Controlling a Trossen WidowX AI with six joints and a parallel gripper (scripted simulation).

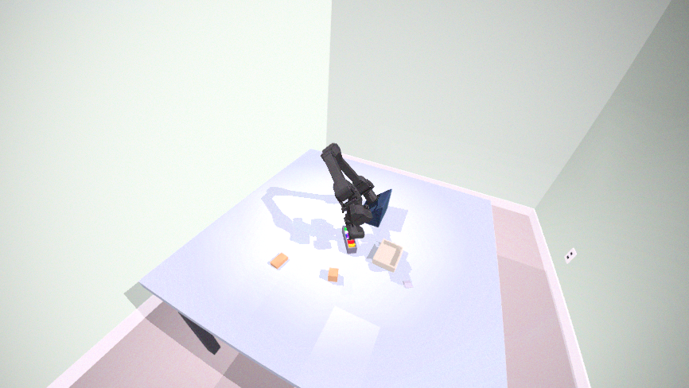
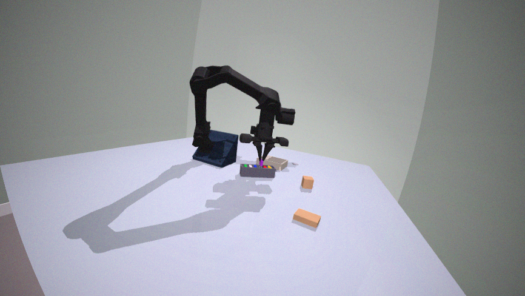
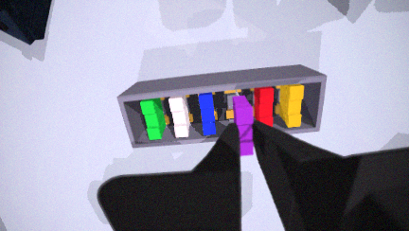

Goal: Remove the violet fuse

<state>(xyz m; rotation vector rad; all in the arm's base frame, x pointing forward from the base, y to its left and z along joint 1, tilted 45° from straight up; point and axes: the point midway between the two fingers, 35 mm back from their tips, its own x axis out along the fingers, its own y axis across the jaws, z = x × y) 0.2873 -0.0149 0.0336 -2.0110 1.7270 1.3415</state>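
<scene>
The cream tray is 180 mm to the left of my gripper tip, 60 mm below it and 10 mm ahead of it. The rest, counted from my gripper tip: small pale chip 290 mm to the left, 110 mm ahead, 60 mm below; then small cube 190 mm ahead, 40 mm below; then violet fuse 10 mm below.
</scene>
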